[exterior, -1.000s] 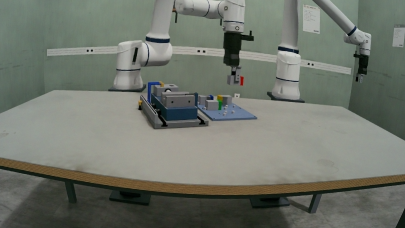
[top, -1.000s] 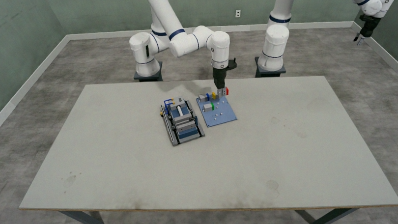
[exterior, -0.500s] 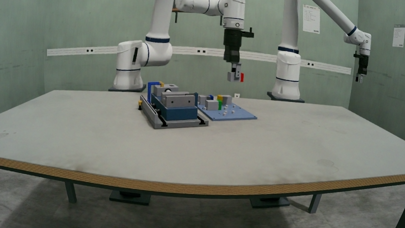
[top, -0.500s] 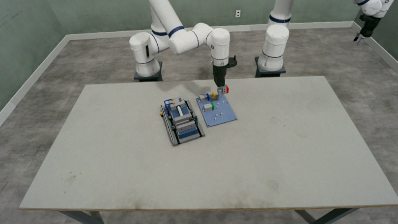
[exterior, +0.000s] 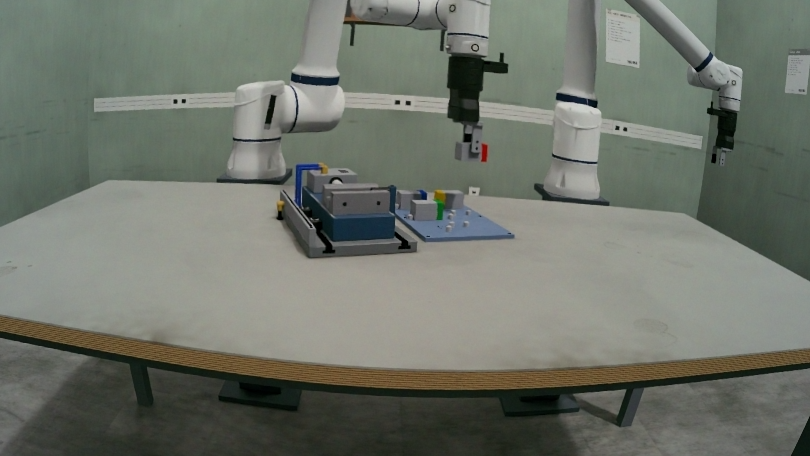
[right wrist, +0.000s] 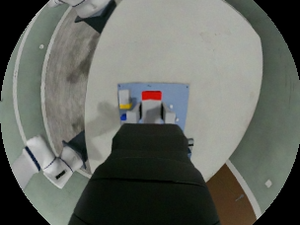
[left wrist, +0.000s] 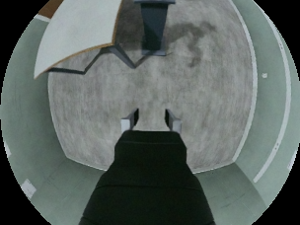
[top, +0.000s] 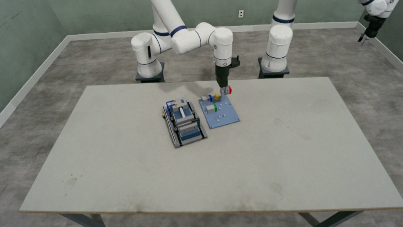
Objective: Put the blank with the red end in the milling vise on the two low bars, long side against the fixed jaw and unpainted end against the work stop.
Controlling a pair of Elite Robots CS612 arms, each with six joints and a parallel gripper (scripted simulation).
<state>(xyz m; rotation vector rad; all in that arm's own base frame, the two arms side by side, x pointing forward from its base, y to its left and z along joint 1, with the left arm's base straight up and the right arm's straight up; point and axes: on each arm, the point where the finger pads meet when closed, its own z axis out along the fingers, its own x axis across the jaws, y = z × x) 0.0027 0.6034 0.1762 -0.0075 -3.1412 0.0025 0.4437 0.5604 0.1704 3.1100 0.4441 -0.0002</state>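
Right now my right hand is 20 mm above the red-ended blank. From my right hand the other things lie so: blue plate (20 mm ahead, 40 mm to the right, 170 mm below); yellow-ended blank (90 mm behind, 30 mm to the right, 140 mm below); green-ended blank (30 mm ahead, 90 mm to the right, 140 mm below).
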